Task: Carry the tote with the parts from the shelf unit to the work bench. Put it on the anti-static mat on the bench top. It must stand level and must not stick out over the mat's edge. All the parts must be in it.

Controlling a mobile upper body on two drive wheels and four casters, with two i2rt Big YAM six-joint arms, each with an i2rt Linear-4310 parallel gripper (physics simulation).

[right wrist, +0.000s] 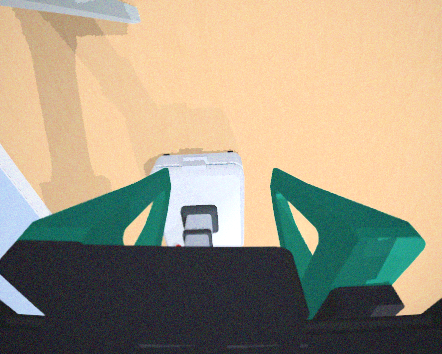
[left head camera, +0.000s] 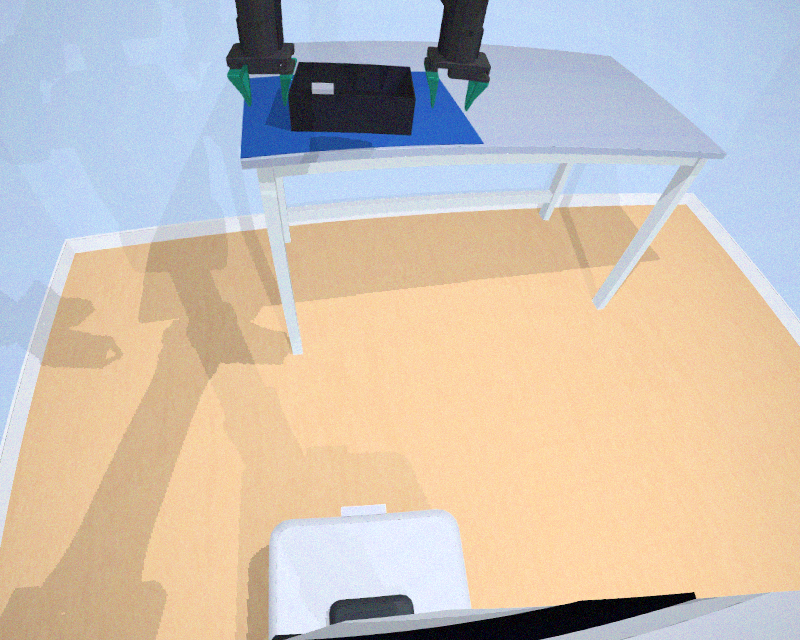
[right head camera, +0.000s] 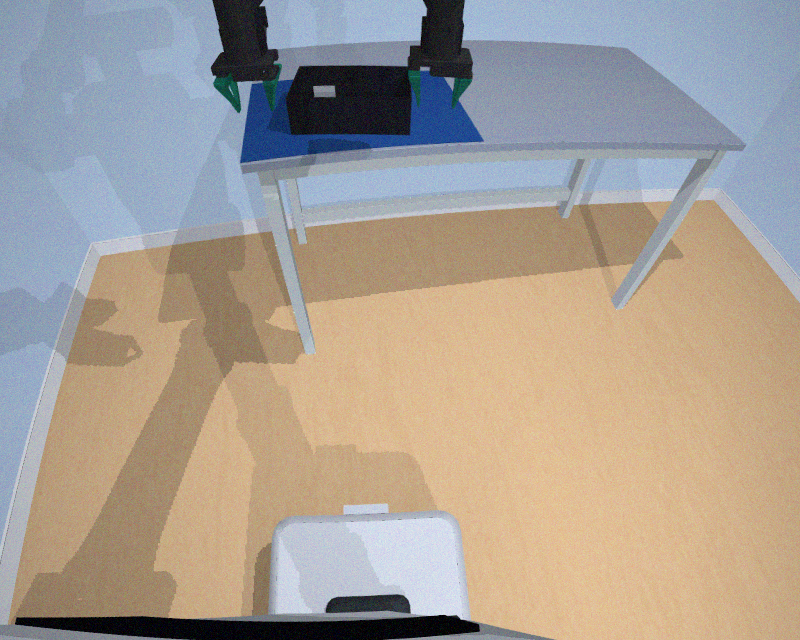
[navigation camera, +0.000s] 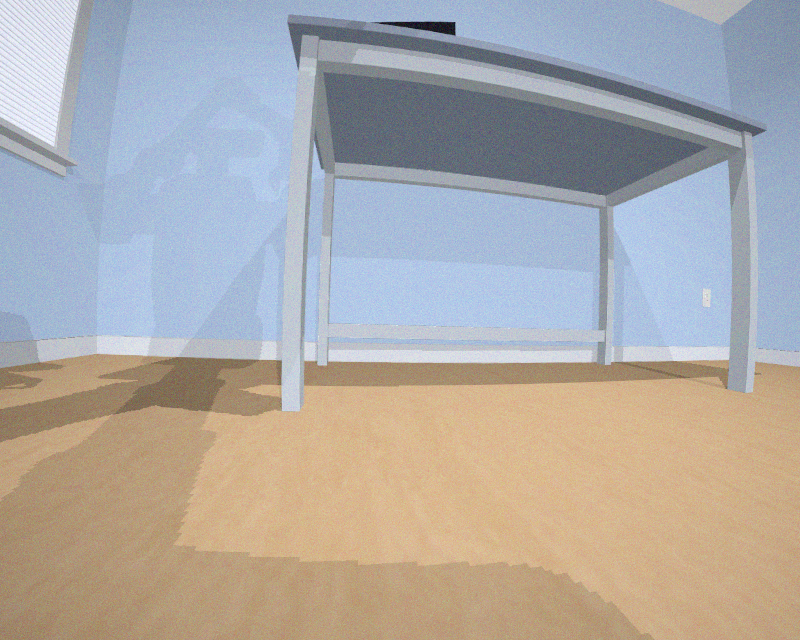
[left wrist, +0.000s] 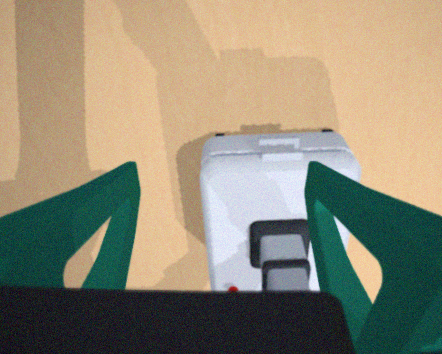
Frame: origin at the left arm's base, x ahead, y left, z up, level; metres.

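Seen in the pictures: left gripper, fingertip midpoint: [left head camera: 267, 104] [right head camera: 256, 110] [left wrist: 222, 176]; right gripper, fingertip midpoint: [right wrist: 220, 177] [left head camera: 448, 108] [right head camera: 435, 106].
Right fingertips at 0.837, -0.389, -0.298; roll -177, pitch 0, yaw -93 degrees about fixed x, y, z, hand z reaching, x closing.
Offsets run from my right fingertips to a thing's top centre, as dx, dy, dz. "spot": to the spot under its first point. Level surfaces: height alone.
The black tote @[+0.341, +0.165, -0.096] [left head camera: 352, 113] [right head camera: 350, 114] [navigation camera: 427, 28] stands level on the blue anti-static mat @[dz -0.196] [left head camera: 433, 133] [right head camera: 433, 131], inside its edges as far as shows. One pale part @[+0.430, +0.246, -0.153] [left head camera: 322, 88] [right head camera: 324, 91] shows in the tote; its near wall hides most of the inside. The mat lies at the left end of the work bench [left head camera: 567, 106] [right head camera: 567, 103] [navigation camera: 533, 73]. My left gripper [left head camera: 268, 105] [right head camera: 256, 110] [left wrist: 222, 176] is open and empty, in the air. My right gripper [left head camera: 449, 108] [right head camera: 435, 105] [right wrist: 220, 177] is open and empty too. Both wrist views show floor and robot base below the fingers, no tote.
The white robot base [left head camera: 366, 553] [right head camera: 366, 553] [left wrist: 235, 195] [right wrist: 227, 200] stands on the wooden floor, back from the bench. The near bench legs [left head camera: 283, 280] [right head camera: 293, 280] [navigation camera: 296, 253] come down at left and right. Blue walls stand behind and beside the bench, with a window @[spot: +0.397, +1.532, +0.018] [navigation camera: 33, 60] at the left.
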